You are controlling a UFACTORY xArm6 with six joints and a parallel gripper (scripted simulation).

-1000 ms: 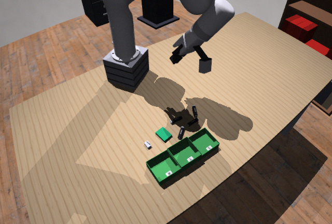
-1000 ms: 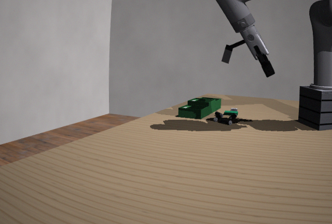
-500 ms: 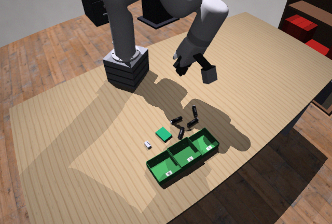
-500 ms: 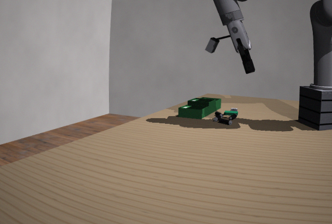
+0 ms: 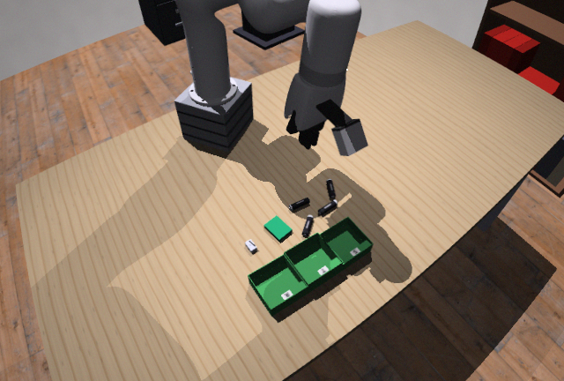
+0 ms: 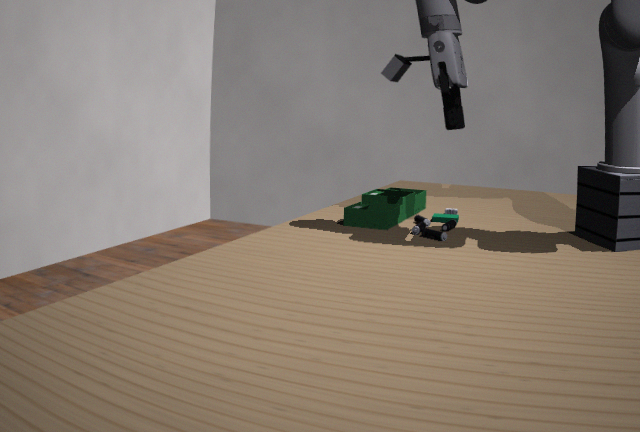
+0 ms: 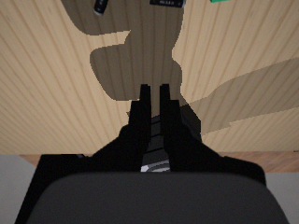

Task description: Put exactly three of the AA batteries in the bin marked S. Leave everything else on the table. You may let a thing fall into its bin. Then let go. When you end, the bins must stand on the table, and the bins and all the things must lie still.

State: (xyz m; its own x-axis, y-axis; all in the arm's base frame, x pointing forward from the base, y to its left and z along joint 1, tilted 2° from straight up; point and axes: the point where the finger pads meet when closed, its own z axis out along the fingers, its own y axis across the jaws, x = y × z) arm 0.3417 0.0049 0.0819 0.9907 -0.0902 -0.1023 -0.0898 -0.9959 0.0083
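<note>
Now: hand 140 mm short of the green bin marked S, 110 mm to the left of it and 180 mm above it. Round my hand: flat green block (20 mm ahead, 100 mm to the right, 200 mm below); small white block (10 mm ahead, 170 mm to the right, 190 mm below).
</note>
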